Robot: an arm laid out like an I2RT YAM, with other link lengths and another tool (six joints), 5 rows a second.
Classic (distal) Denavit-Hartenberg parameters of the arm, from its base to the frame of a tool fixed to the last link. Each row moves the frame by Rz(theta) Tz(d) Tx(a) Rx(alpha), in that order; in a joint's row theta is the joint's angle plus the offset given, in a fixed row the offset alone. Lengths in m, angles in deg.
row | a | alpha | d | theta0
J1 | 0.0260 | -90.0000 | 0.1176 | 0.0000
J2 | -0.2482 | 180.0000 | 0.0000 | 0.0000
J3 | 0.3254 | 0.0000 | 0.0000 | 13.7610
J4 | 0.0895 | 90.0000 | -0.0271 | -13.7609
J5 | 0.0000 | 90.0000 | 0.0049 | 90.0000
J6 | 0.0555 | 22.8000 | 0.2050 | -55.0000
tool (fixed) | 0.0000 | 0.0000 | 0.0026 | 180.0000
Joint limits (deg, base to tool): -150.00..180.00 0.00..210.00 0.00..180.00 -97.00..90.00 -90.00..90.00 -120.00..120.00
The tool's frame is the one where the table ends.
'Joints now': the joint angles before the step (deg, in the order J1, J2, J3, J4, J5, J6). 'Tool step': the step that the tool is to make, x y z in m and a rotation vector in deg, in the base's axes. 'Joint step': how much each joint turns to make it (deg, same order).
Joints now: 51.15 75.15 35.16 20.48 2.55 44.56
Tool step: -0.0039 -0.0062 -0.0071 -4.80 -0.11 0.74
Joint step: 0.00 -1.41 0.26 -5.19 0.43 -3.16
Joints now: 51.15 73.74 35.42 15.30 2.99 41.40
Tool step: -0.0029 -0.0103 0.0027 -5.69 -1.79 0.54
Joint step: 0.00 -2.64 0.35 -5.99 1.57 -4.75
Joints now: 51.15 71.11 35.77 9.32 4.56 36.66
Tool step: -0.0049 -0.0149 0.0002 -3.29 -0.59 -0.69
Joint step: 0.00 -3.44 -1.14 -4.30 1.76 -1.94
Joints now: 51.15 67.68 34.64 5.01 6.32 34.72
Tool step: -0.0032 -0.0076 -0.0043 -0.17 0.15 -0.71
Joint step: 0.00 -1.58 -1.67 -0.17 0.62 0.35
